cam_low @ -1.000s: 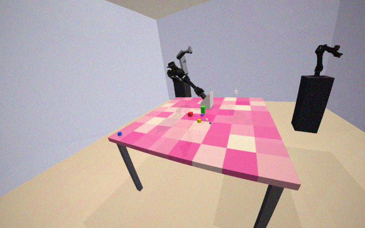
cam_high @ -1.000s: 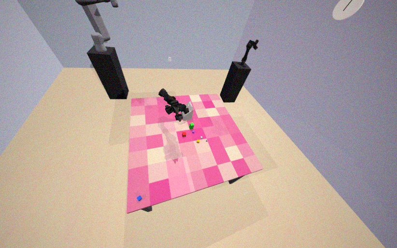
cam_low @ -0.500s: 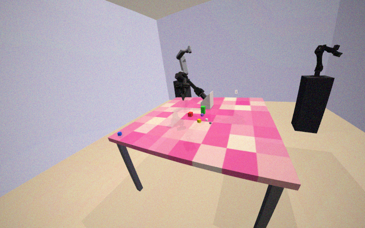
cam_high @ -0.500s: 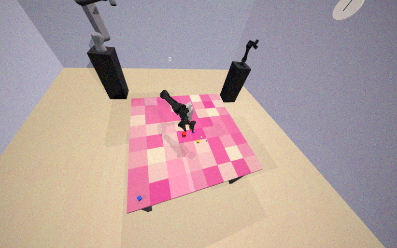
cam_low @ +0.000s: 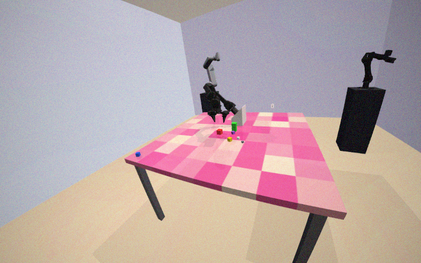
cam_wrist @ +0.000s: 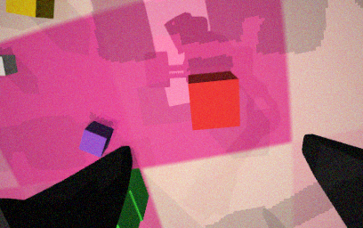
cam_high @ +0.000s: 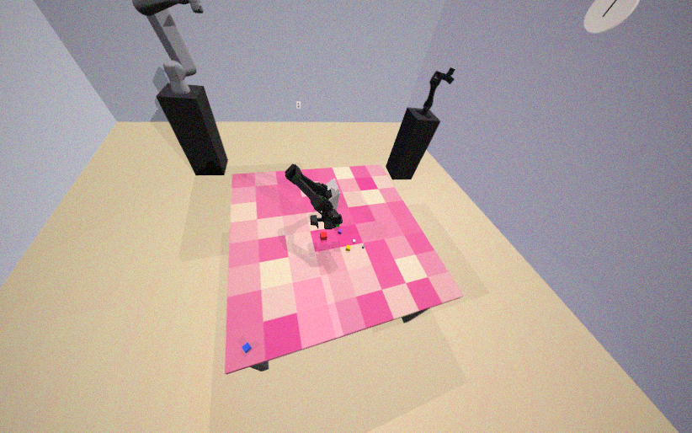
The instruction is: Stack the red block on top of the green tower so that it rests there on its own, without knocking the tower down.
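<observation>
The red block lies 90 mm below my gripper tip and 10 mm to the right of it. Round my gripper tip: purple cube (110 mm to the left, 100 mm below, 30 mm behind); then yellow cube (140 mm to the left, 100 mm below, 100 mm ahead); then white cube (190 mm to the left, 100 mm below, 50 mm ahead).
</observation>
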